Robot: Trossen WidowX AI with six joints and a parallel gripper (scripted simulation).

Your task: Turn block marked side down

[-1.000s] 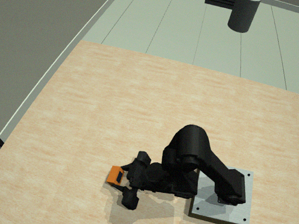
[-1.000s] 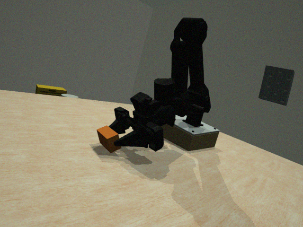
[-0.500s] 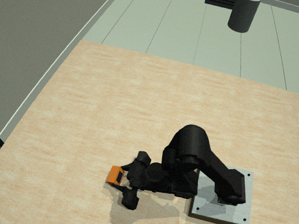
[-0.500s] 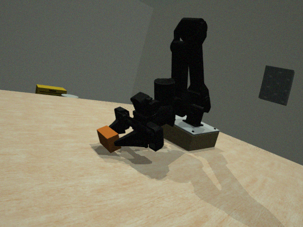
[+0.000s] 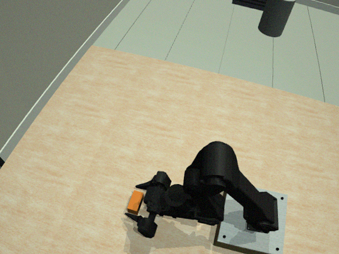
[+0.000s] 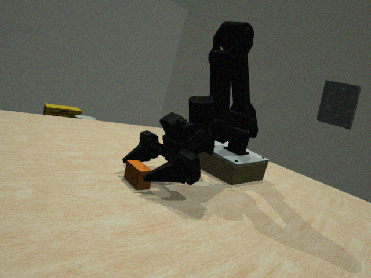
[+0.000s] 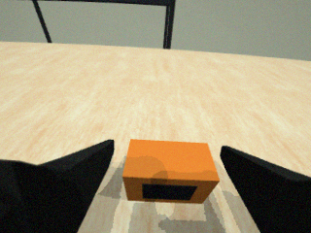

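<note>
Now: the orange block 20 mm behind my gripper tip and 10 mm below it.
</note>
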